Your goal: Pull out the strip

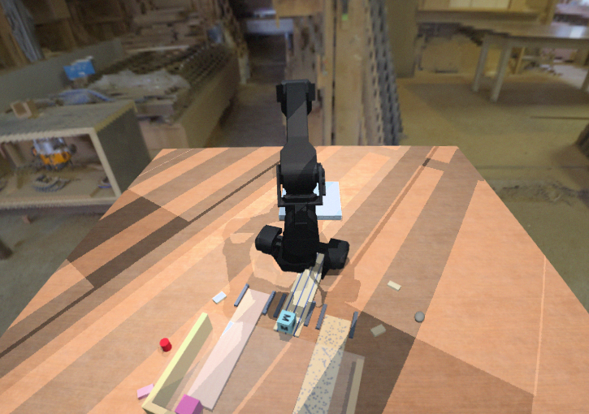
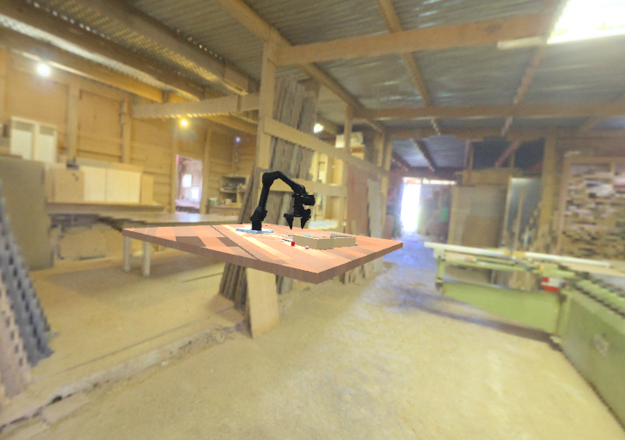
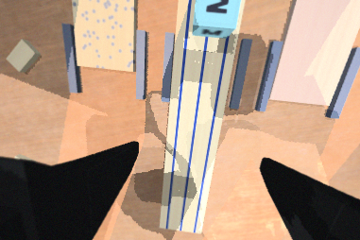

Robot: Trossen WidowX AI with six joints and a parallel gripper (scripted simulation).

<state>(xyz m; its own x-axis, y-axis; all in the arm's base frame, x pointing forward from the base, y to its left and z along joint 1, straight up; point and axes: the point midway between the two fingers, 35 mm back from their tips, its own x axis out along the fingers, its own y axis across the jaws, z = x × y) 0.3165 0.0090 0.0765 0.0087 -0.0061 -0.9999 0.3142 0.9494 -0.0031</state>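
The striped strip lies 50 mm below my gripper tip, 10 mm to the left of it and 10 mm behind it. Round my gripper tip: cube: 100 mm ahead, 40 mm below, 30 mm to the right.
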